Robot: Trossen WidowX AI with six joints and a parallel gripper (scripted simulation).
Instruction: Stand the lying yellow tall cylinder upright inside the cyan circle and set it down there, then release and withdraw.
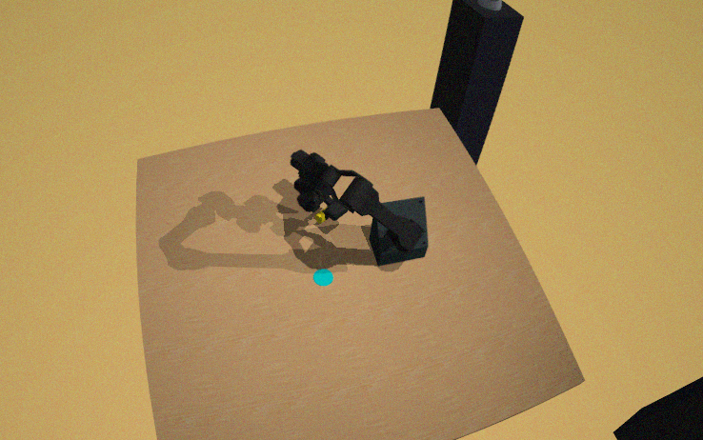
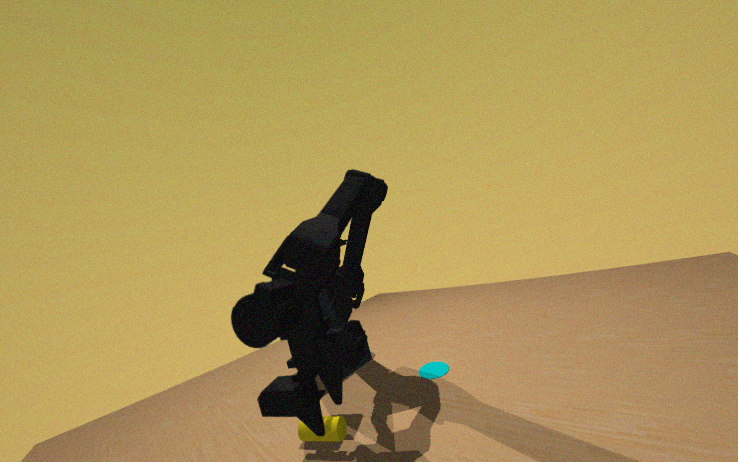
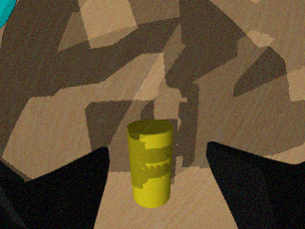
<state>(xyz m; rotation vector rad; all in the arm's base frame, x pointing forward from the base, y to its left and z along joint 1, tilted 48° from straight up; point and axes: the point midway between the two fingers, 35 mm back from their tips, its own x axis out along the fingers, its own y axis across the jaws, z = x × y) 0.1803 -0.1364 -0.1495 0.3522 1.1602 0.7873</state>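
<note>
The yellow tall cylinder lies 20 mm below my gripper tip and 20 mm behind it. From my gripper tip the other things lie so: cyan circle (210 mm to the left, 70 mm ahead, 40 mm below).
</note>
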